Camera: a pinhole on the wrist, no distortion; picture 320 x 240 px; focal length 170.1 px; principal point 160.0 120.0 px. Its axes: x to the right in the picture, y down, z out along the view. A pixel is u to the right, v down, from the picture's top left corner.
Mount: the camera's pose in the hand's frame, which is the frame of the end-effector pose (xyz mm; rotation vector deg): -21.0 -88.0 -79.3 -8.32 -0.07 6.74
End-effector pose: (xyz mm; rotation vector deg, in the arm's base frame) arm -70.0 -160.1 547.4 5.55 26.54 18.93
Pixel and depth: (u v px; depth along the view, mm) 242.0 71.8 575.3
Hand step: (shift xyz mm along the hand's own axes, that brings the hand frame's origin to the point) 267.9 -132.7 511.5
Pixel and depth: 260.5 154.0 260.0
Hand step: 123.0 18.6 169.3
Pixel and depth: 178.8 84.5 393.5
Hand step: 28.0 -106.8 321.6
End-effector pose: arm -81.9 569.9 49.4 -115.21 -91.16 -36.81
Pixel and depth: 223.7 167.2 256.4
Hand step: 63.5 30.1 163.4
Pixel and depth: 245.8 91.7 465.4
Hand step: 216.7 -69.5 390.7
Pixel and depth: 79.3 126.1 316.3
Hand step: -174.4 -48.8 233.1
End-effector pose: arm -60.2 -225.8 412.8 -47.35 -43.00 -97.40
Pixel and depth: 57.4 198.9 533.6
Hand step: -374.8 194.5 415.3
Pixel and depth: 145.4 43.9 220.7
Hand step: -30.4 -155.4 153.5
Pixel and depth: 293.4 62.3 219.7
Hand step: 156.7 -109.4 147.6
